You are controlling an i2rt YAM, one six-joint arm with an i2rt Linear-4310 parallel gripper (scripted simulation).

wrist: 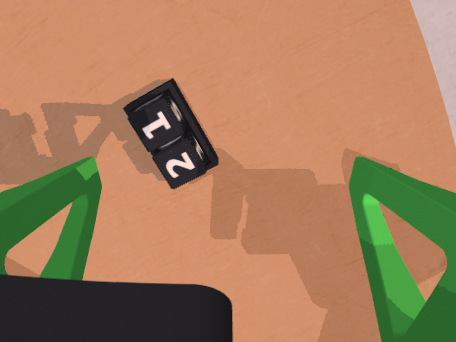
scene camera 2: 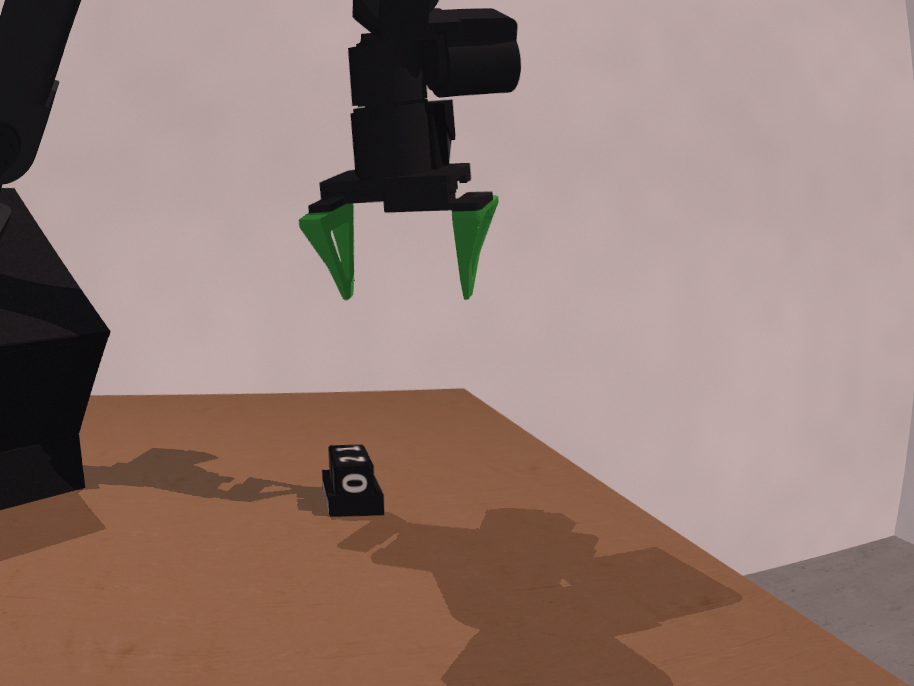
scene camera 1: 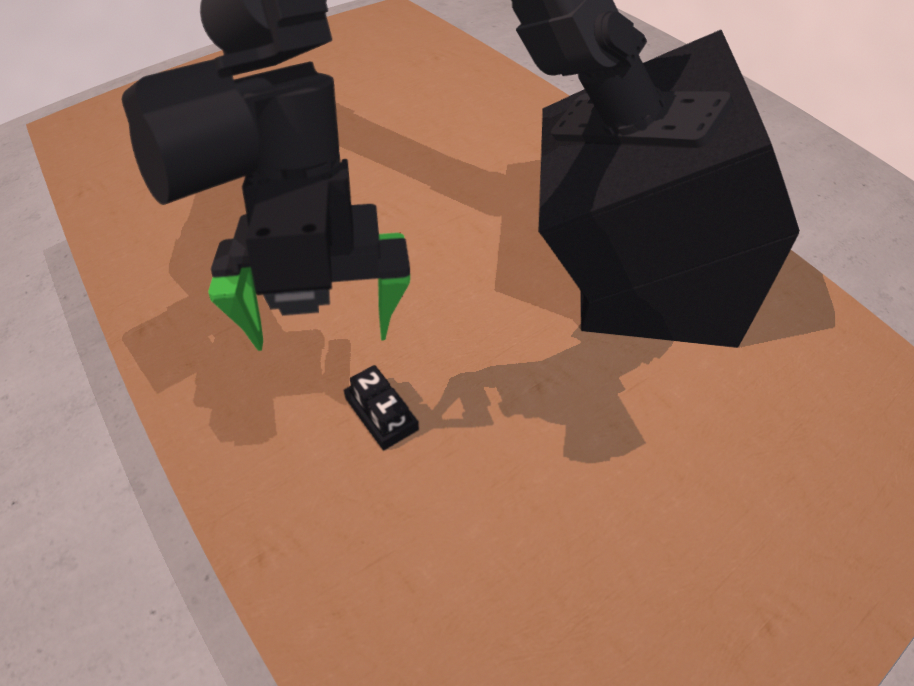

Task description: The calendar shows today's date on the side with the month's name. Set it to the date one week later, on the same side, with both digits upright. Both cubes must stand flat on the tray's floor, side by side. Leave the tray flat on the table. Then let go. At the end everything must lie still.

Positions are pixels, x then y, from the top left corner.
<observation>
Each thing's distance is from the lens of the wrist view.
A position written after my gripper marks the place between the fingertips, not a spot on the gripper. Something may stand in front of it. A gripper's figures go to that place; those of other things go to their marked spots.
my gripper (wrist: 225,171): 0.13 m
black tray (wrist: 170,86): 0.27 m
</observation>
